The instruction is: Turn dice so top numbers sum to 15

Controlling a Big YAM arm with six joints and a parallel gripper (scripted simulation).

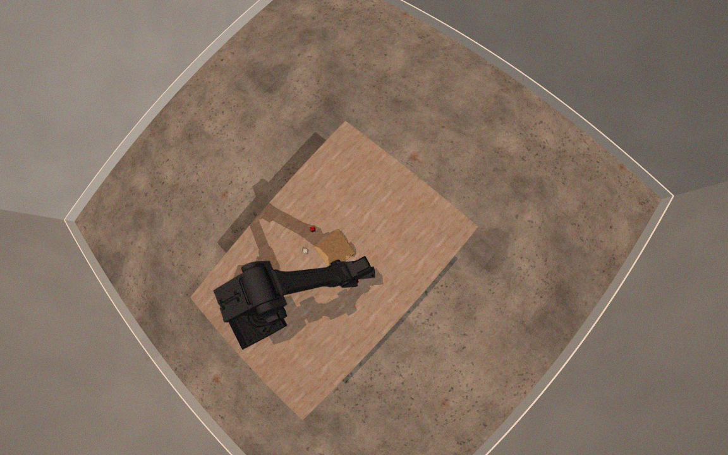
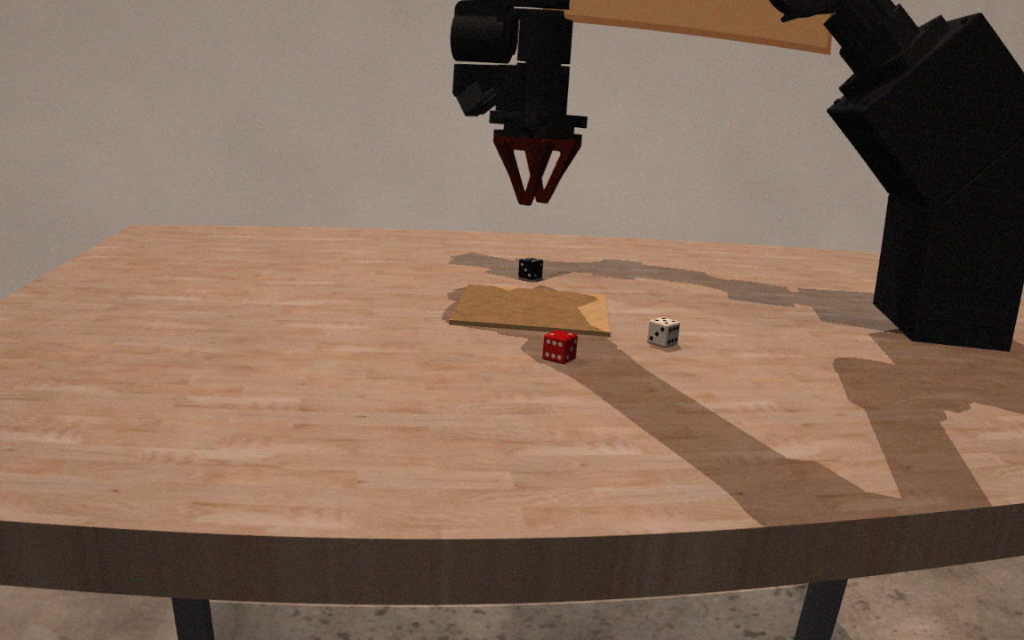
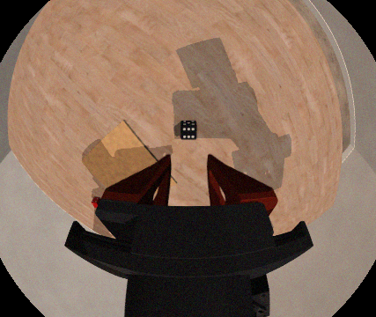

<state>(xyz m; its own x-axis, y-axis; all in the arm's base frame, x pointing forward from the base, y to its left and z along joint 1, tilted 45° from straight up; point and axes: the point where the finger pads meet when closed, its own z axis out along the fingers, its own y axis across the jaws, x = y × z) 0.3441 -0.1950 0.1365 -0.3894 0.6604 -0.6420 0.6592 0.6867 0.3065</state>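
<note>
My hand is 80 mm above the black die. Also, from my hand: tan mat (130 mm to the left, 90 mm below, 60 mm ahead); then red die (270 mm to the left, 100 mm ahead, 80 mm below); then white die (250 mm to the left, 80 mm below, 10 mm behind).
</note>
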